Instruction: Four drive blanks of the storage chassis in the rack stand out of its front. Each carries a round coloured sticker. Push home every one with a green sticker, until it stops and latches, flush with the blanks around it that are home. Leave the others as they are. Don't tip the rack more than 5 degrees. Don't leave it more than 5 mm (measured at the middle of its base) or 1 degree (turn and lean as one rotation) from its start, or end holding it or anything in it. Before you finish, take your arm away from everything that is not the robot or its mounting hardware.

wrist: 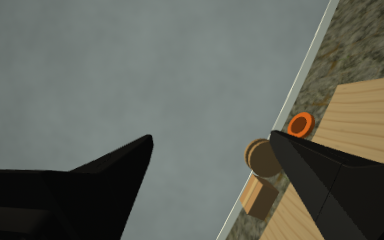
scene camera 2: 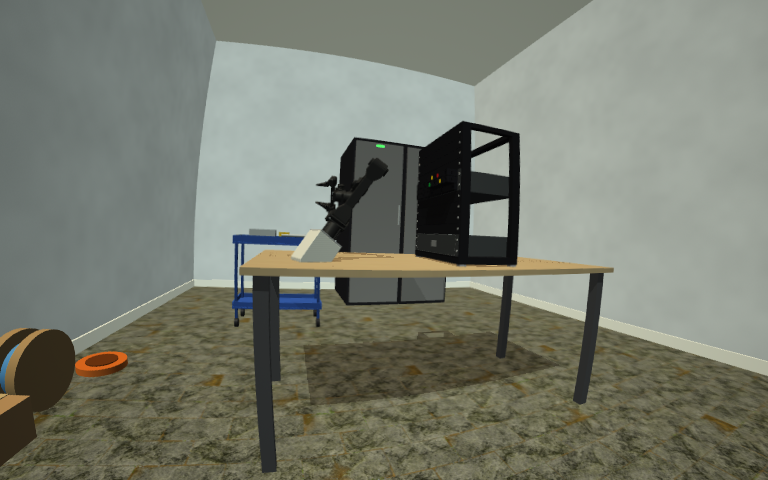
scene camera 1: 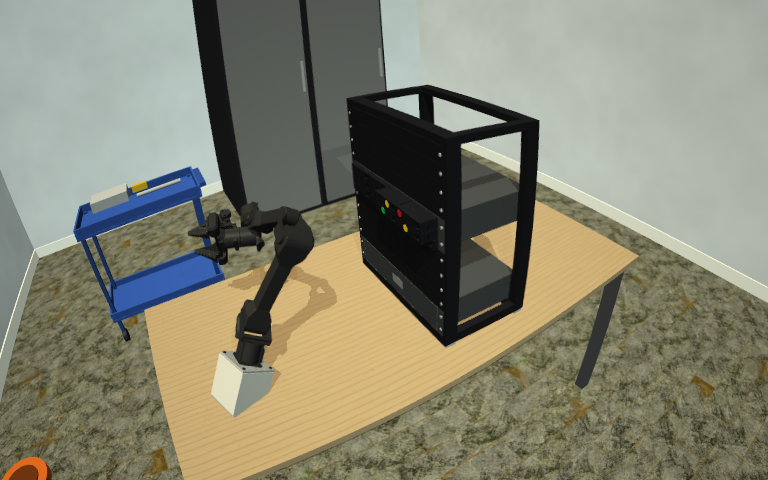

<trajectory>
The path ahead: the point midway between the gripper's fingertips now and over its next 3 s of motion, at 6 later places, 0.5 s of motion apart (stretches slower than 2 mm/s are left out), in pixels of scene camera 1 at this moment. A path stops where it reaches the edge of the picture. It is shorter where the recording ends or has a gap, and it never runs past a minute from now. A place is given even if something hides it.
My gripper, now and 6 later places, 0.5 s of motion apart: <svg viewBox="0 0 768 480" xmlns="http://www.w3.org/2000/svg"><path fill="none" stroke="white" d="M191 242L199 242L217 240L247 240L283 242L323 244L357 244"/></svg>
</trajectory>
